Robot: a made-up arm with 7 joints.
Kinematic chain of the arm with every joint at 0, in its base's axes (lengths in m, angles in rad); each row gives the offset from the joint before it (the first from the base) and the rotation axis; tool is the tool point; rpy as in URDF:
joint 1: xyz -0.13 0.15 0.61 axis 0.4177 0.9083 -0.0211
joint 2: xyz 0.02 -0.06 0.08 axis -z
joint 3: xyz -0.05 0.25 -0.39 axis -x
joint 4: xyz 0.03 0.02 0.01 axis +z
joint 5: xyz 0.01 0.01 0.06 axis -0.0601 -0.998 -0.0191
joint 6: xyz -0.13 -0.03 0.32 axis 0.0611 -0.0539 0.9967
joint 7: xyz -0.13 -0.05 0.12 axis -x
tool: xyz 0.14 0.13 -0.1 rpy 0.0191 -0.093 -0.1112
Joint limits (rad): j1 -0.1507..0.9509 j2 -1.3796..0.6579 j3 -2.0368..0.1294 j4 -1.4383..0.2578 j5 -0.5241..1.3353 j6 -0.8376..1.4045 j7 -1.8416..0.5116
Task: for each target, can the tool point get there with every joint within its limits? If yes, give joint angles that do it. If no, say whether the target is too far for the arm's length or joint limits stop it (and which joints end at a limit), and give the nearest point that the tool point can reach.
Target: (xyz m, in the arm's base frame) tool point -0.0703 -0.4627 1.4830
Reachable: no: joint limits stop it (at a limit: joint 1, joint 2, joint 3, joint 7) | nearest point -0.2569 -0.1669 1.0989 | short by 0.519 m
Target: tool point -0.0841 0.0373 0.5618
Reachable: yes | joints 0.5267 -1.0036 -1.3777 -1.1836 0.3630 -0.1735 -0.1443
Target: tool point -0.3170 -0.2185 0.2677
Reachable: yes | joints 0.0275 0.0863 -1.7875 -0.1312 -0.0648 0.7708 -0.9440
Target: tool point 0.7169 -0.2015 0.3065
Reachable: no: joint limits stop it (at a limit: joint 1, joint 4, joint 5, joint 7) | nearest point 0.3468 -0.0733 0.2933 | short by 0.392 m
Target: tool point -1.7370 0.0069 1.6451
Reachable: no: too far | nearest point -0.9272 0.0991 1.0465 | short by 1.011 m
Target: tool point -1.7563 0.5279 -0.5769
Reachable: no: too far | nearest point -0.8805 0.2970 0.1401 | short by 1.155 m
